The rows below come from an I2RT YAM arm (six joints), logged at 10 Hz.
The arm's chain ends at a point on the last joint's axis. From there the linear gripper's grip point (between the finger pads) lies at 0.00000 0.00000 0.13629 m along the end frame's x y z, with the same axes.
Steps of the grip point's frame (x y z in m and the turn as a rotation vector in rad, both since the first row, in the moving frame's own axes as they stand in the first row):
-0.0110, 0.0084, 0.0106, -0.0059, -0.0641, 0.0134
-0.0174, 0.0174, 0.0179, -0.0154, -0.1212, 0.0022
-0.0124, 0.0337, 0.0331, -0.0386, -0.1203, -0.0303
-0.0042, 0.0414, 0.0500, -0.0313, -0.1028, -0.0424
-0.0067, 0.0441, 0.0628, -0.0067, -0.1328, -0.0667
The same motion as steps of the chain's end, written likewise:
-0.0023, 0.0077, 0.0109, -0.0059, -0.0641, 0.0134
-0.0009, 0.0153, 0.0189, -0.0154, -0.1212, 0.0022
0.0039, 0.0282, 0.0342, -0.0386, -0.1203, -0.0303
0.0097, 0.0368, 0.0508, -0.0313, -0.1028, -0.0424
0.0113, 0.0426, 0.0640, -0.0067, -0.1328, -0.0667

